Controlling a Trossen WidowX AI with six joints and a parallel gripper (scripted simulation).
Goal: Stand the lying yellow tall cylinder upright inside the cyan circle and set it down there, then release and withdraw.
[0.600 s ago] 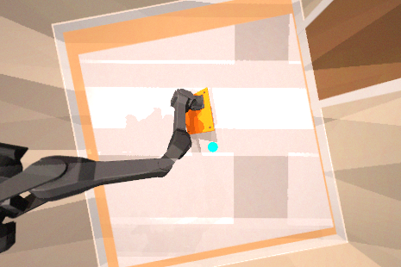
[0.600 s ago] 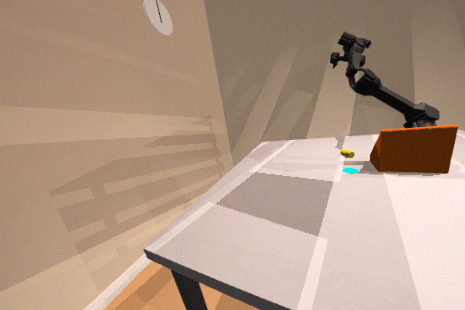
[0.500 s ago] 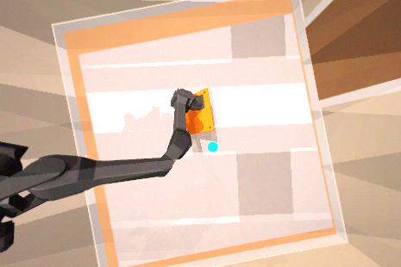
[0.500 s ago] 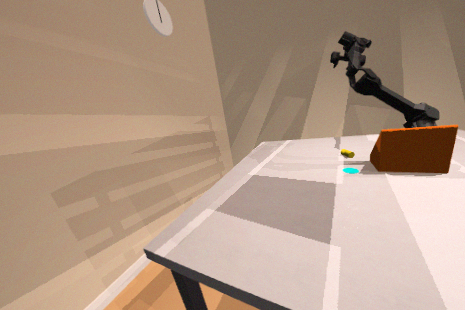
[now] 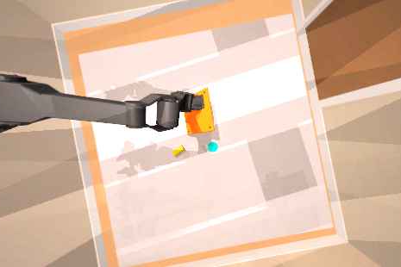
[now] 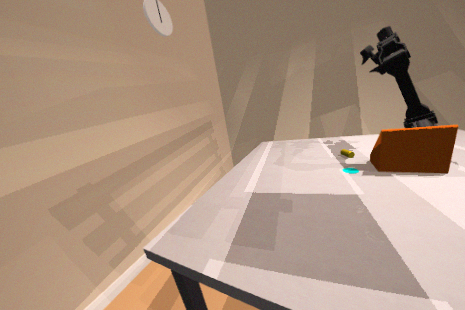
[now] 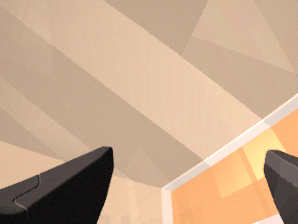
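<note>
Right now my gripper tip is 450 mm above the yellow tall cylinder, 380 mm to the right of it and 130 mm short of it. The rest, counted from my gripper tip: cyan circle (580 mm to the left, 460 mm below, 140 mm ahead).
</note>
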